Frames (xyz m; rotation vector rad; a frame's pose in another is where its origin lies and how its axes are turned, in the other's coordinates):
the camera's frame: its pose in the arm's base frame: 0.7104 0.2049 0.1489 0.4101 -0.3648 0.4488
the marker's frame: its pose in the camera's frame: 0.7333 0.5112 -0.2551 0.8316 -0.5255 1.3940
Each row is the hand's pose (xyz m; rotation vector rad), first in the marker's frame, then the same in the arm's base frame.
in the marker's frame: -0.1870 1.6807 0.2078 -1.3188 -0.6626 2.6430
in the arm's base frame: -0.1583 0.0195 -0.1250 0.7248 1.8839 -0.2538
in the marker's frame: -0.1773 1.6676 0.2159 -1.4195 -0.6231 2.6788
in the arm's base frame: -0.1480 0.0205 -0.1100 0.8071 1.8805 -0.1847
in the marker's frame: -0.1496 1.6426 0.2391 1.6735 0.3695 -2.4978
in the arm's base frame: -0.1292 0.0179 -0.0704 1.1059 1.9211 -0.0018
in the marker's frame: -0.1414 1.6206 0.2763 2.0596 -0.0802 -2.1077
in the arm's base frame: -0.1008 -0.0026 -0.0438 1.5806 2.0719 0.1688
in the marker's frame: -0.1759 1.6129 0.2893 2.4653 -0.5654 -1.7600
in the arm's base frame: -0.0765 -0.0183 -0.0680 2.0251 2.3176 0.1196
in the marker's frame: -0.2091 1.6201 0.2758 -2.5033 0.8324 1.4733
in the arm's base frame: -0.0746 -0.0174 -0.1045 -1.9555 -2.1672 0.0733
